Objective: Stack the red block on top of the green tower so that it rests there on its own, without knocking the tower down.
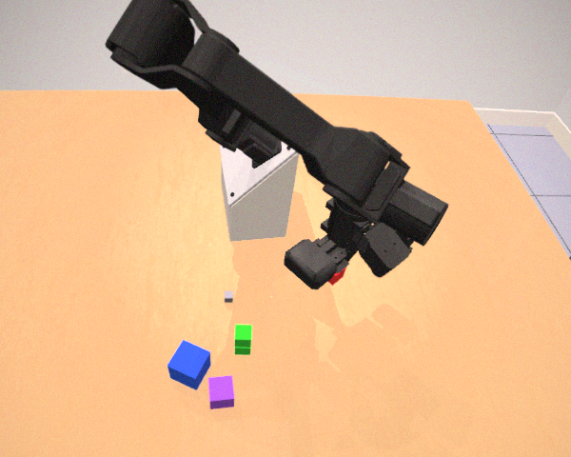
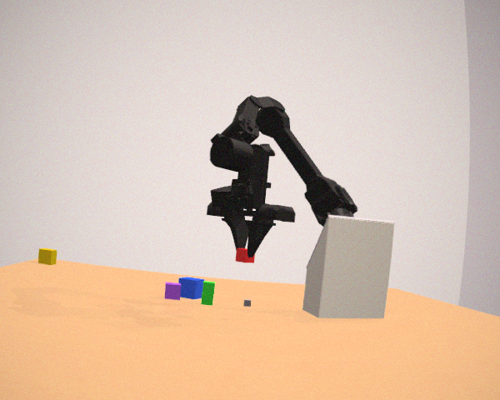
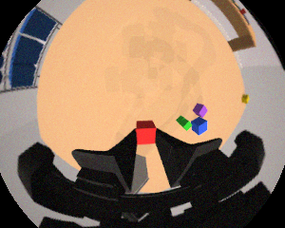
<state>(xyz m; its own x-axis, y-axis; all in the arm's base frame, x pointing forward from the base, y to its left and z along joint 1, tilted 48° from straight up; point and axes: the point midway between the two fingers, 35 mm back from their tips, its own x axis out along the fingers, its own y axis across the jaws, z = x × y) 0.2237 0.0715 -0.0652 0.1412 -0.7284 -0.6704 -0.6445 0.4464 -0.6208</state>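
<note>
My gripper tip is now 14 cm short of the purple block, 17 cm to the left of it and 10 cm above it. Also, from my gripper tip: red block right at my gripper tip; blue block 10 cm ahead, 21 cm to the right, 10 cm below; grey block 3 cm behind, 16 cm to the right, 11 cm below.
</note>
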